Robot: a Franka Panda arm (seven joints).
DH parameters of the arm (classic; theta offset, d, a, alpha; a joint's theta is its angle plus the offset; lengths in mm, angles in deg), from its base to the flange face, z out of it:
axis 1: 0 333 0 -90
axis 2: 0 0 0 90
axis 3: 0 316 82.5 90
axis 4: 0 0 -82.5 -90
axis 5: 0 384 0 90
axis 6: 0 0 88 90
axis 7: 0 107 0 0
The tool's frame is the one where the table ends.
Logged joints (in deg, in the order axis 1, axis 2, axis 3, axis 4, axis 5, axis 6, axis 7), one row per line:
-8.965, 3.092, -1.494, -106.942, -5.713, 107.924, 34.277
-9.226, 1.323, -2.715, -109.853, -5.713, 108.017, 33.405
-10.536, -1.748, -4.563, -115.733, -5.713, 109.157, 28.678
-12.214, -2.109, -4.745, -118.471, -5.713, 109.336, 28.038
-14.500, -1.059, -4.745, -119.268, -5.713, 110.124, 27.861
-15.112, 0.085, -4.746, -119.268, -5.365, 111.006, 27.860
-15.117, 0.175, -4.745, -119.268, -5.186, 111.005, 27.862
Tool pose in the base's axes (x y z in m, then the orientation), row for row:
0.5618, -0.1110, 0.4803, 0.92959, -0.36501, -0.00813, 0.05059
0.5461, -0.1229, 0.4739, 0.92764, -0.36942, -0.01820, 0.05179
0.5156, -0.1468, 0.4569, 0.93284, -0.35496, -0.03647, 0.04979
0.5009, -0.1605, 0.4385, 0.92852, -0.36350, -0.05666, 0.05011
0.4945, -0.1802, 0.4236, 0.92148, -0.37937, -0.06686, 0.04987
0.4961, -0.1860, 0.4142, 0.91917, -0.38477, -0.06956, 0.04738
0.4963, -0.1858, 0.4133, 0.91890, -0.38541, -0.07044, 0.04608
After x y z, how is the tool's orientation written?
As a quaternion, x y z w.
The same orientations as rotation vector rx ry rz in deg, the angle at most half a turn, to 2 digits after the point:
162.14, -63.67, -1.42
161.68, -64.39, -3.17
162.79, -61.94, -6.36
162.00, -63.42, -9.89
160.80, -66.20, -11.67
160.64, -67.24, -12.16
160.72, -67.41, -12.32

